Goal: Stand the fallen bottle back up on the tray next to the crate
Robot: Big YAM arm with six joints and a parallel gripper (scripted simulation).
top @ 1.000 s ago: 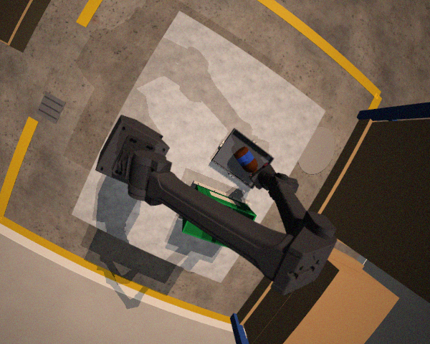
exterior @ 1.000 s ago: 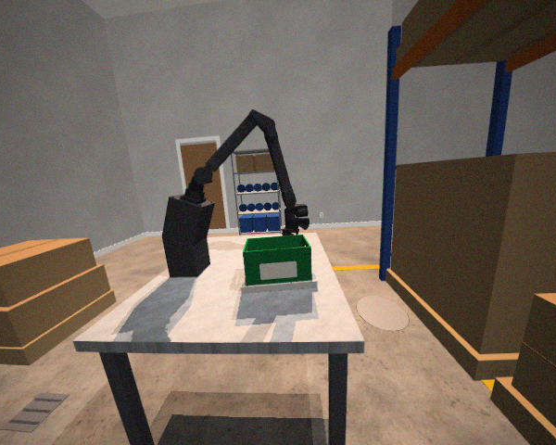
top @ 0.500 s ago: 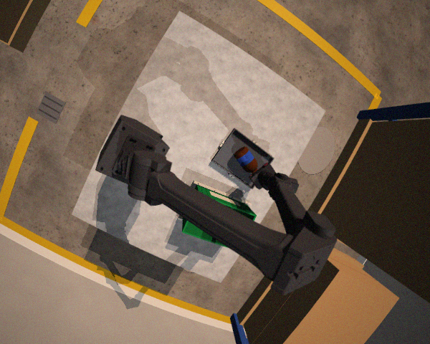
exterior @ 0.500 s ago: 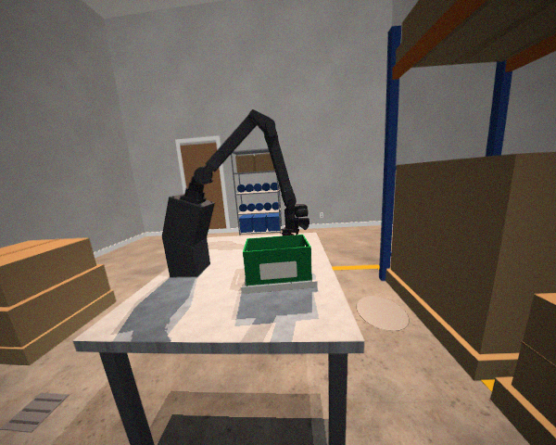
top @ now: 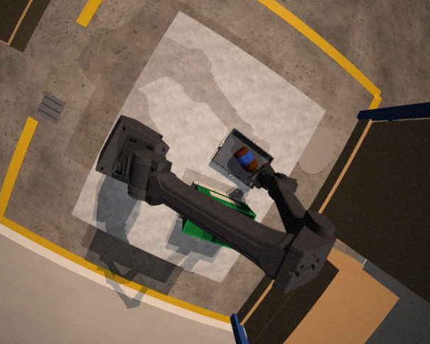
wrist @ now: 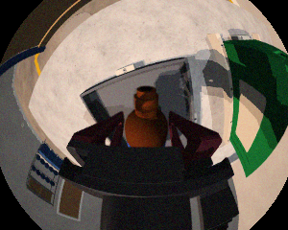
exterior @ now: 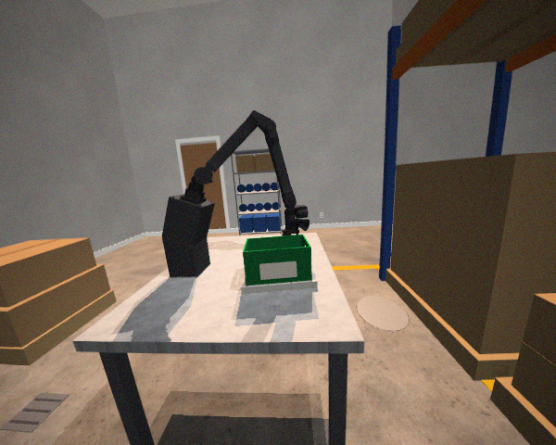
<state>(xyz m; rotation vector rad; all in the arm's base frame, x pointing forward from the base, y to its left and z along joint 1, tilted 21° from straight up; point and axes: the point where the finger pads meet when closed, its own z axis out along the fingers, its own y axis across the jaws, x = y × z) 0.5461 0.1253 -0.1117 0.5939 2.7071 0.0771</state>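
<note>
My gripper is now 40 mm past the brown bottle, 30 mm above it and 20 mm to the right of it. Round my hand: green crate 270 mm to the right, 80 mm behind, 10 mm above; then grey tray 70 mm behind, 60 mm below, 30 mm to the left.
</note>
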